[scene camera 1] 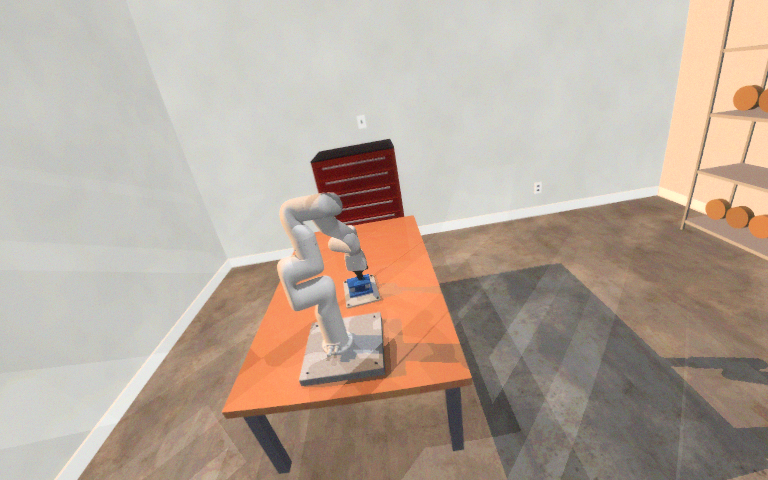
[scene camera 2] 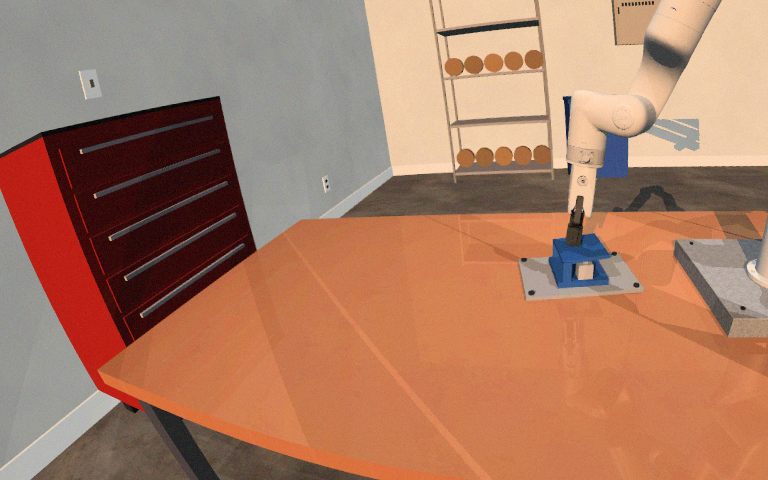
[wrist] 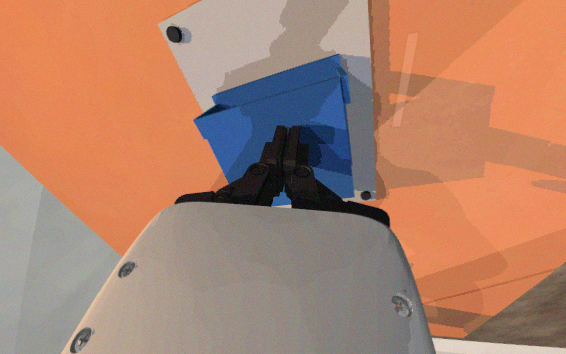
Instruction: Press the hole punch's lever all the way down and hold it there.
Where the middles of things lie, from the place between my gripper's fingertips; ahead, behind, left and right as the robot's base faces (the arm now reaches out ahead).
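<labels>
Counted from my hand: blue lever [scene camera 2: 590,249], 1 cm to the left, 2 cm behind, 1 cm below; pale mounting plate [scene camera 2: 538,280], 1 cm to the left, 1 cm behind, 6 cm below.
</labels>
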